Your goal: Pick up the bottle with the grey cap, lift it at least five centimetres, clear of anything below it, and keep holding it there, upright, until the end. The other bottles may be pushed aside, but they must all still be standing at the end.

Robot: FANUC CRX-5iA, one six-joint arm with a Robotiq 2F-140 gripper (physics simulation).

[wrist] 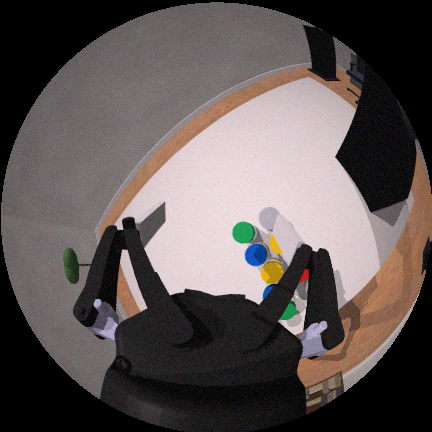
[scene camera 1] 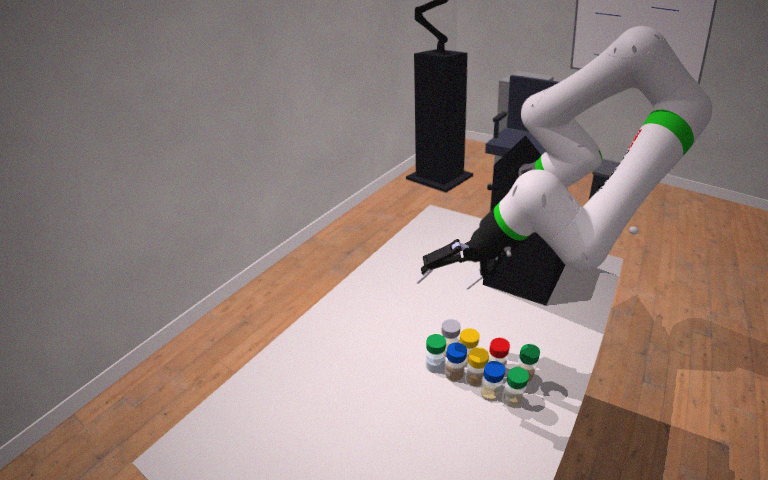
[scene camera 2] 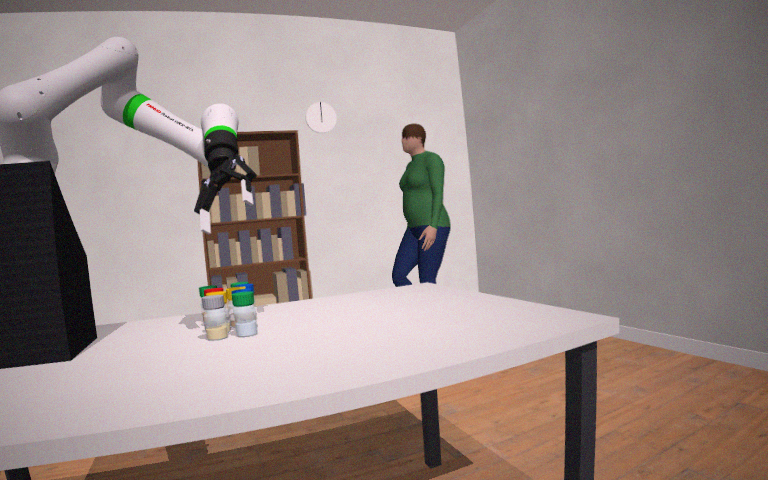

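Where they show: gripper, fingertip midpoint: (wrist: 219, 217) (scene camera 1: 442, 281) (scene camera 2: 226, 217); arm's base at its link origin: (scene camera 2: 14, 210).
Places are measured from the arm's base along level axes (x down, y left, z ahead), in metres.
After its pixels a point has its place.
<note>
The bottle with the grey cap (scene camera 1: 450, 328) {x 0.254, y 0.014, z 0.486 m} (scene camera 2: 214, 315) {x 0.296, y -0.018, z 0.478 m} (wrist: 269, 217) {x 0.254, y 0.008, z 0.474 m} stands upright on the table at one end of a cluster of bottles. Beside it stand a green-capped bottle (scene camera 1: 435, 344) {x 0.254, y 0.018, z 0.561 m} (scene camera 2: 243, 313) {x 0.299, y -0.016, z 0.548 m} (wrist: 243, 232) {x 0.254, y 0.014, z 0.546 m} and a yellow-capped bottle (scene camera 1: 468, 337) {x 0.254, y 0.073, z 0.484 m} (wrist: 275, 245) {x 0.254, y 0.074, z 0.488 m}. A blue-capped bottle (scene camera 1: 456, 352) {x 0.253, y 0.080, z 0.551 m} (wrist: 256, 254) {x 0.254, y 0.075, z 0.538 m} is also close. In scene camera 1 its lower body is hidden behind these. My gripper (scene camera 1: 449, 279) {x 0.066, y 0.006, z 0.528 m} (scene camera 2: 226, 208) {x 0.066, y 0.006, z 0.528 m} (wrist: 219, 217) {x 0.066, y 0.006, z 0.528 m} is open and empty, tilted, well above the table and the bottles. In the wrist view the right finger partly covers the cluster.
Further bottles stand in the cluster: red-capped (scene camera 1: 499, 347) {x 0.254, y 0.162, z 0.466 m}, yellow-capped (scene camera 1: 478, 357) {x 0.254, y 0.136, z 0.530 m}, blue-capped (scene camera 1: 494, 371) {x 0.254, y 0.195, z 0.547 m} and two green-capped (scene camera 1: 529, 353) {x 0.254, y 0.240, z 0.437 m} (scene camera 1: 517, 377) {x 0.254, y 0.254, z 0.529 m}. The arm's black pedestal (scene camera 1: 521, 271) {x 0.252, y 0.049, z 0.124 m} (scene camera 2: 33, 266) {x 0.138, y -0.090, z 0.089 m} stands on the white table (scene camera 1: 317, 396) {x 0.359, y -0.165, z 0.842 m} (scene camera 2: 396, 339) {x 0.359, y -0.204, z 0.873 m}. A person (scene camera 2: 424, 192) stands behind the table.
</note>
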